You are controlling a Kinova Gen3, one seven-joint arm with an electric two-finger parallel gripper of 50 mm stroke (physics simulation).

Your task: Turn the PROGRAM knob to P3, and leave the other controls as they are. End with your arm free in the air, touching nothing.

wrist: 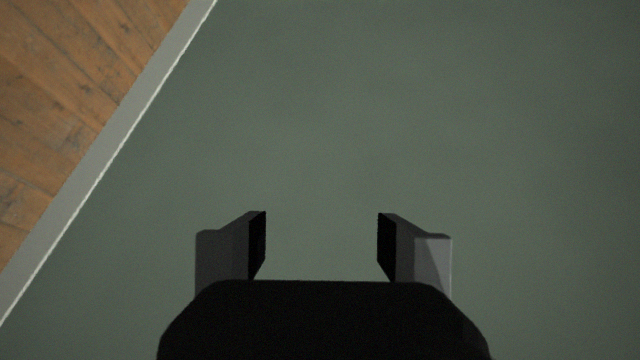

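My gripper (321, 236) shows at the lower middle of the wrist view. Its two dark fingers stand wide apart, and no object shows between them. Behind the gap is a plain grey-green wall, and the fingers appear to touch nothing. The PROGRAM knob and the other controls do not show in this view.
The grey-green wall (400, 110) fills most of the view. A pale grey baseboard (107, 135) with a white edge runs slanting along the left. Beyond it, a brown wooden plank floor (60, 85) shows at the upper left.
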